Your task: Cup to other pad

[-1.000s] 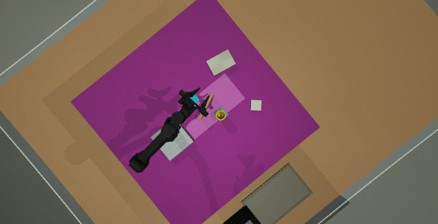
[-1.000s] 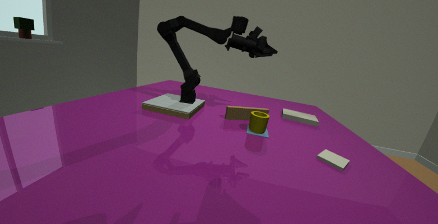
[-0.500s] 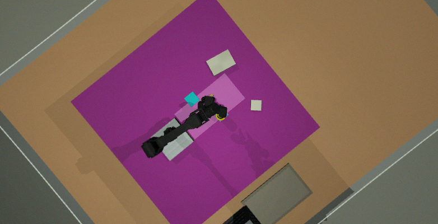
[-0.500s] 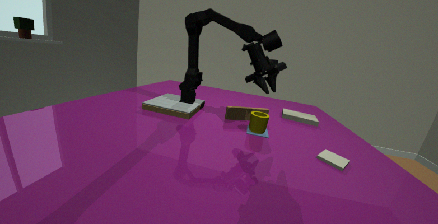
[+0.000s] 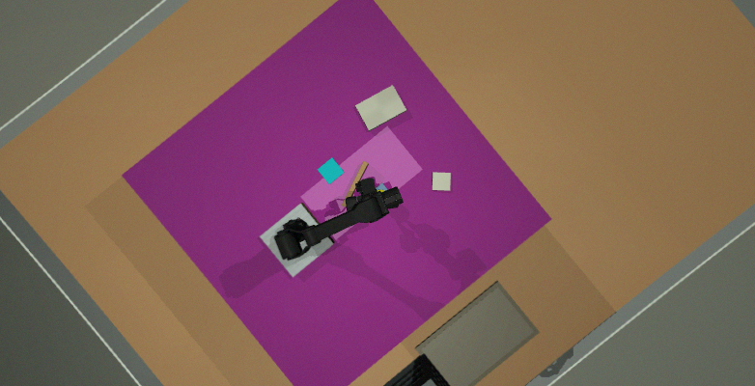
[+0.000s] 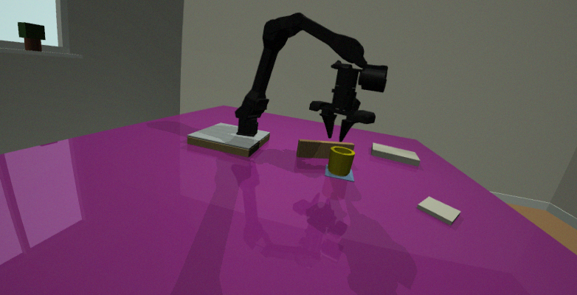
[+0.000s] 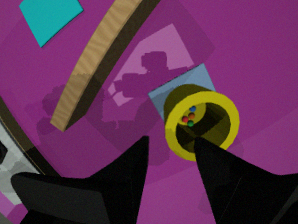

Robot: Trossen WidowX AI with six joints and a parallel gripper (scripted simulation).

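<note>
Right now my gripper tip is 20 mm short of the yellow cup, 20 mm to the left of it and 60 mm above it. Also, from my gripper tip: light-blue pad 30 mm ahead, 20 mm to the right, 100 mm below; cyan pad 30 mm behind, 210 mm to the left, 100 mm below; wooden plank 100 mm to the left, 80 mm below.
</note>
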